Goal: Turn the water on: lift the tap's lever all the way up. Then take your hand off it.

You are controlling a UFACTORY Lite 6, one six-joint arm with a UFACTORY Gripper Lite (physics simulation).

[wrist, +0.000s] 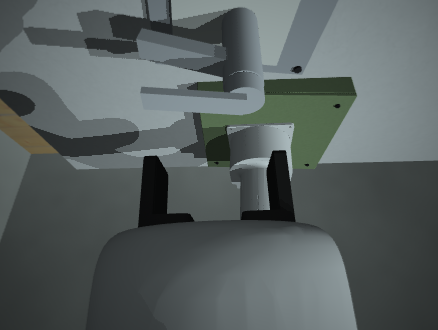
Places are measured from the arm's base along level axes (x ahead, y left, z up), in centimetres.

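Pixels of known places: hand at its tool point: (216, 189); arm's base at its link origin: (259, 141).
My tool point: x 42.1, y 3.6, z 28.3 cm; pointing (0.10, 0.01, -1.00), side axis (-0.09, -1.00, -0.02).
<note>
For each thing: its top centre in the pictures, then the offset to it from my tool point. "*": a spot on its surface instead.
- grey cylinder at a spot on its surface: (242, 47) * dz -23.1, dx -13.5, dy -1.3 cm
- grey frame at a spot on its surface: (305, 35) * dz -31.1, dx -19.3, dy -10.3 cm
The tap (254, 142) is a pale grey round body on a square plate, fixed to a green board. A narrower pale part (254, 192), which seems to be its lever, runs down the view from the body, behind the right finger and into the space between the fingers. Its lower end is hidden by the gripper. My gripper (216, 156) is open, with its two black fingers wide apart. The right finger overlaps the tap in the view; whether it touches cannot be told. The left finger stands well apart from the tap.
The green board (312, 117) is bolted to a pale panel (390, 120). Above the tap in the view, a grey cylinder (242, 47) joins two flat bars (180, 102) that reach left. A grey frame (305, 35) lies behind it. A wooden edge (25, 132) shows at the left.
</note>
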